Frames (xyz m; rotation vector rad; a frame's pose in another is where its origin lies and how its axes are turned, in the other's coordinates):
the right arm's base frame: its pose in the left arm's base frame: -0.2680 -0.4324 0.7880 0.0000 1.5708 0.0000
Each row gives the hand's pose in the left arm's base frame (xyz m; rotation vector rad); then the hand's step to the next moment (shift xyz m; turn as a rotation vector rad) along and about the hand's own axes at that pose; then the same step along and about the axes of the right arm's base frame.
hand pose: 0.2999 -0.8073 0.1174 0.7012 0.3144 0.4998
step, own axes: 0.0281 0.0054 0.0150 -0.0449 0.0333 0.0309
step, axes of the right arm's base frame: -0.0115 0.0106 0.0283 -0.0499 -0.0187 -0.0351
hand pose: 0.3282 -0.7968 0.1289 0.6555 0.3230 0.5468
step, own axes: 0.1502 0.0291 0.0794 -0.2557 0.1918 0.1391
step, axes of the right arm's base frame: -0.0616 0.0667 0.1465 -0.2581 -0.0874 -0.2174
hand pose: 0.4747 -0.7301 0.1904 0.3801 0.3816 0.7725
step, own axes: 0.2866 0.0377 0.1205 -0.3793 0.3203 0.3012
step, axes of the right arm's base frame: -0.0669 0.2113 0.2213 -0.4816 -0.1241 -0.2998
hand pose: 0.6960 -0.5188 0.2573 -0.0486 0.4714 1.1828
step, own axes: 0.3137 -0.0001 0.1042 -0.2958 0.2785 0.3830
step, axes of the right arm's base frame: 0.0249 0.3044 0.1264 -0.5151 -0.0442 -0.2109
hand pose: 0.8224 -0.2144 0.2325 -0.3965 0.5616 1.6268
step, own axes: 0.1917 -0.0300 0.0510 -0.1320 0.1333 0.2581
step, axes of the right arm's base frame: 0.0692 0.1882 0.0073 -0.3024 0.0293 -0.0974
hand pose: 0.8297 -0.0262 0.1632 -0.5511 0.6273 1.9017
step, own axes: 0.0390 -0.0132 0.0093 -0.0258 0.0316 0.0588
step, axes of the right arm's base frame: 0.0197 0.0372 -0.0036 -0.0665 0.0092 -0.0249
